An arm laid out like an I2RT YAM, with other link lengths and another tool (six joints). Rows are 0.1 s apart.
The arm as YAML. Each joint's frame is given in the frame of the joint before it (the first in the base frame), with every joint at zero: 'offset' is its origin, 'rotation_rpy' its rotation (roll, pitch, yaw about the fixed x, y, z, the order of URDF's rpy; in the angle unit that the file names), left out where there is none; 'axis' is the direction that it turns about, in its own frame. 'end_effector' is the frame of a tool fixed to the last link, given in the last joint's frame.
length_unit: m
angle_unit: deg
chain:
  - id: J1
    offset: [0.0, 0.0, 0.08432]
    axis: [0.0, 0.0, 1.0]
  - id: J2
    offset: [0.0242, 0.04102, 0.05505]
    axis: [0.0, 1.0, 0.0]
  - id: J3
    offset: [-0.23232, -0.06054, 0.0]
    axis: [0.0, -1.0, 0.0]
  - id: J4
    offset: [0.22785, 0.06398, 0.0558]
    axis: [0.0, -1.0, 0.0]
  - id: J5
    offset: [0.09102, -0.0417, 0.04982]
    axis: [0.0, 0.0, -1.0]
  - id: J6
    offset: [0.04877, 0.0, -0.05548]
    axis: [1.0, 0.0, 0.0]
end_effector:
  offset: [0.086, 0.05, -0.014]
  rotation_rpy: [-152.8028, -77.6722, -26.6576]
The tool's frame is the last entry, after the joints.
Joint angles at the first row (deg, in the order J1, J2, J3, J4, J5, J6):
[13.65 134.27 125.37 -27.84 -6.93 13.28]
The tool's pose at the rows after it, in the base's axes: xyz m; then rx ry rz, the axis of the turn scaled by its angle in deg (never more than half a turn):
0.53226 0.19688 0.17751 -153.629 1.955 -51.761
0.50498 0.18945 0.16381 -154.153 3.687 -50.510
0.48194 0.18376 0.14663 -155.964 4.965 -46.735
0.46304 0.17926 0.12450 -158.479 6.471 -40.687
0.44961 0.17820 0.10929 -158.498 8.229 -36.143
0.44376 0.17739 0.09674 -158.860 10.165 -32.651
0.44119 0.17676 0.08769 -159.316 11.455 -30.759
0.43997 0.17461 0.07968 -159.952 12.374 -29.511
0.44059 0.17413 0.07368 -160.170 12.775 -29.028
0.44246 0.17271 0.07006 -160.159 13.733 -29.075
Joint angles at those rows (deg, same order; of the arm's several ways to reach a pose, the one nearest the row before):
[13.80 126.27 111.55 -24.23 -4.14 13.58]
[13.85 119.02 97.64 -18.54 -3.62 14.64]
[13.91 115.22 89.87 -17.54 -3.36 15.31]
[13.93 114.11 85.69 -19.06 -3.37 16.10]
[13.87 113.47 82.10 -18.77 -4.58 17.75]
[13.83 114.18 80.95 -19.15 -5.01 19.17]
[13.86 114.93 80.38 -19.19 -4.92 19.99]
[13.72 115.69 80.02 -19.13 -4.67 20.29]
[13.67 116.52 79.89 -18.57 -4.57 20.45]
[13.52 117.07 79.75 -17.90 -4.33 20.91]

